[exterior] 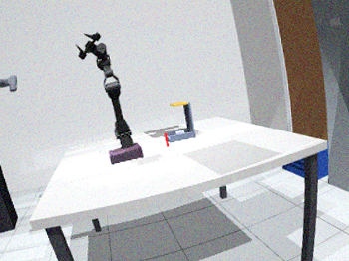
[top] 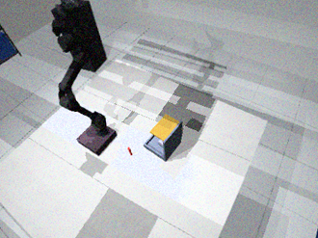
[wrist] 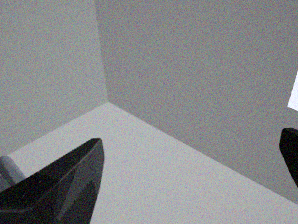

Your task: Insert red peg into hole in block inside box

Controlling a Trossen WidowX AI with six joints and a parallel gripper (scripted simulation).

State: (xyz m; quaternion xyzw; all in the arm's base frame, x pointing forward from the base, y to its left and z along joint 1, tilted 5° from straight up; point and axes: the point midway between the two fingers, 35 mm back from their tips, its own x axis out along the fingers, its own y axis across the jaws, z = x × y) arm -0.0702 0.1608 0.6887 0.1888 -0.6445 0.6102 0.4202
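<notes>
My gripper tip is now 710 mm above the red peg, 360 mm short of it and 250 mm to the left of it. Round my gripper tip: back wall 630 mm below, 590 mm ahead, 140 mm to the right; then yellow roof 540 mm ahead, 530 mm below, 130 mm to the right.
</notes>
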